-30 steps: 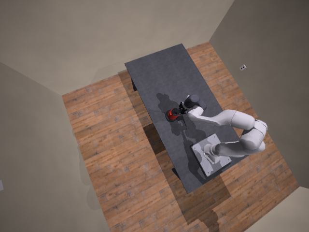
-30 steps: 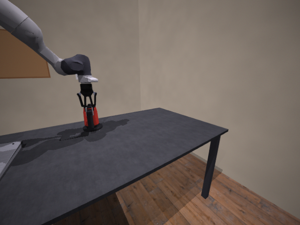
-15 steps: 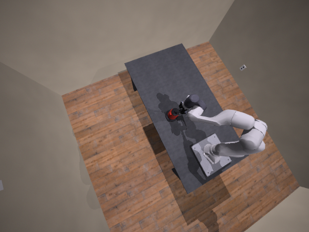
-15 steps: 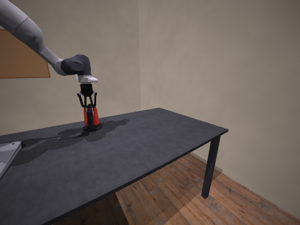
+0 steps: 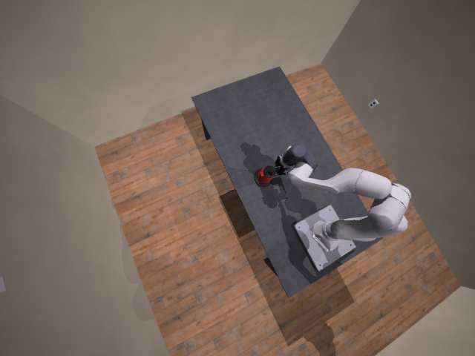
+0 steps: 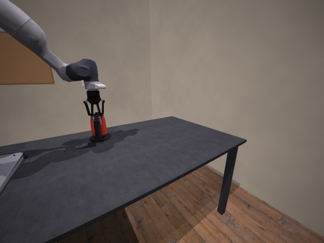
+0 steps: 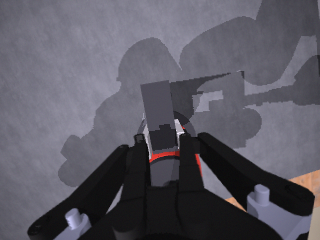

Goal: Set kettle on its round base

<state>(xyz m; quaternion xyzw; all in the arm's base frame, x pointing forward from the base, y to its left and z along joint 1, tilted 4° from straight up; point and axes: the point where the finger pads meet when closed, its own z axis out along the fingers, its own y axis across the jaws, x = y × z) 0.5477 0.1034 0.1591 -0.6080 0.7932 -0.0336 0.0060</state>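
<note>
The kettle lies 5 cm below my hand, 3 cm to the left of it and 1 cm ahead of it. Also, from my hand: round dark base: 15 cm below, 6 cm to the left, 2 cm ahead.
</note>
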